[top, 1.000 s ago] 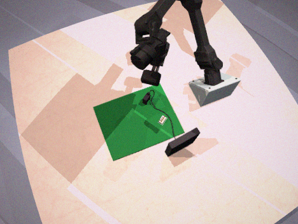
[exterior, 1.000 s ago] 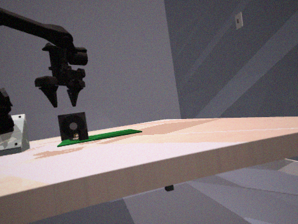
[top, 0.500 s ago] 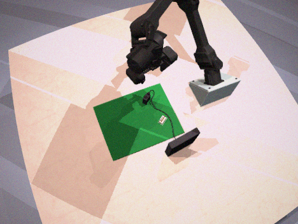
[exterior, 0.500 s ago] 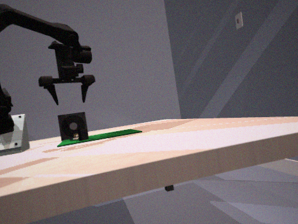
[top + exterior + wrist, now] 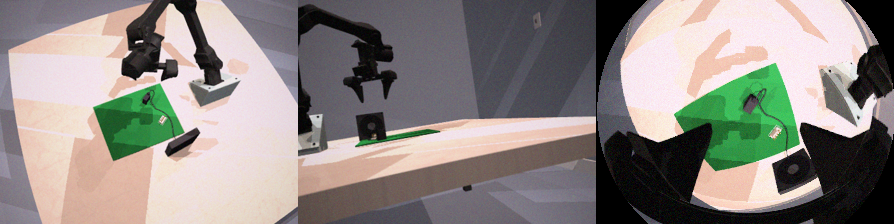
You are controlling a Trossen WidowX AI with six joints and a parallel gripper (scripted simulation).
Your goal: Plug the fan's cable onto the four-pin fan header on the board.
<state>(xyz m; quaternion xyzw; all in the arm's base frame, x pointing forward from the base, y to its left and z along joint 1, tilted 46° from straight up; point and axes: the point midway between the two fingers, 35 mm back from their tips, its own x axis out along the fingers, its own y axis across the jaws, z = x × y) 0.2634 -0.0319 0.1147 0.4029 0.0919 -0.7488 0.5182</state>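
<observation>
Now: the dark plug 1 cm ahead of my gripper tip, 1 cm to the left of it and 13 cm below it. Also, from my gripper tip: green board (8 cm ahead, 6 cm to the left, 17 cm below); then black fan (1 cm behind, 23 cm to the left, 9 cm below).
</observation>
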